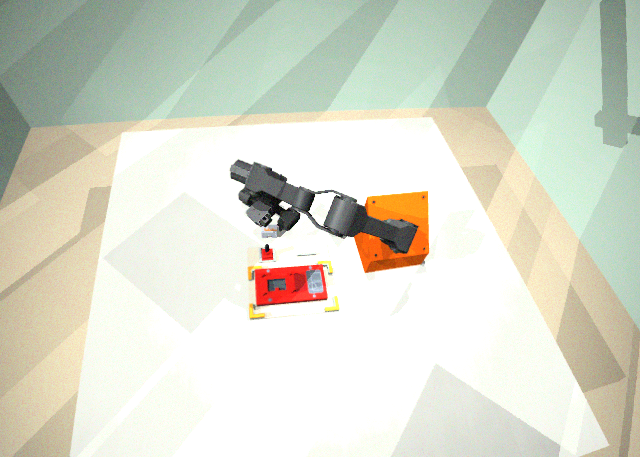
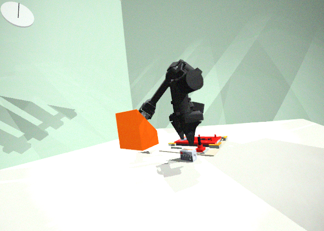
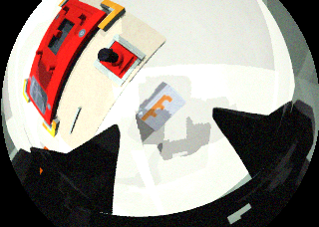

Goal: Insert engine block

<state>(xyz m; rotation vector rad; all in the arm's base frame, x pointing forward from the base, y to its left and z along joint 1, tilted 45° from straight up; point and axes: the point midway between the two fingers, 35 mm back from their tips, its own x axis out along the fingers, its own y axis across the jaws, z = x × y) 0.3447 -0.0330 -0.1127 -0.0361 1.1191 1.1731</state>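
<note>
Now: gripper tip 50 mm above the engine block. Round my gripper tip: black post 10 mm ahead, 80 mm to the left, 30 mm below.
</note>
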